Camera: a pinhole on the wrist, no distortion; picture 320 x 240 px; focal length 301.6 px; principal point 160.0 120.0 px. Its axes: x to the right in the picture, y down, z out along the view. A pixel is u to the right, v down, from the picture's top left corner.
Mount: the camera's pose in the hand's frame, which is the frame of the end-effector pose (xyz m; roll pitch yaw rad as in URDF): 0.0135 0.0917 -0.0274 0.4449 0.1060 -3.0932
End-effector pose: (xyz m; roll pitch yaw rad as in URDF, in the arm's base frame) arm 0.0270 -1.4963 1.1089 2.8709 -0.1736 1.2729
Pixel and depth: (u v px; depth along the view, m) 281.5 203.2 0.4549
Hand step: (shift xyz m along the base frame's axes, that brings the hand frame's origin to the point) 0.2102 -0.2285 -0.3895
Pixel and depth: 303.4 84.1 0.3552
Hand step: 0.2689 -0.2526 -0.2044
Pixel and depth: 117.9 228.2 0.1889
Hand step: 0.1597 -0.0060 -0.1325
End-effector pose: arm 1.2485 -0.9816 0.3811 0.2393 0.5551 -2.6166
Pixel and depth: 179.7 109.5 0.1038
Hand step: 0.0208 -0.1264 0.0832
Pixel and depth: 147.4 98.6 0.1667
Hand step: -0.0013 -0.1634 0.1318
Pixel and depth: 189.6 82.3 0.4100
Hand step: -0.0046 -0.2651 0.3611
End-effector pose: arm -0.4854 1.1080 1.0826 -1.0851 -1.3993 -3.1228
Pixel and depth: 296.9 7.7 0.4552
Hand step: -0.1912 -0.4573 -0.2826
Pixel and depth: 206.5 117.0 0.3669
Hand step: -0.0593 -0.3774 -0.0981
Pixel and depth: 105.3 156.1 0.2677
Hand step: -0.0491 -0.2894 0.0216
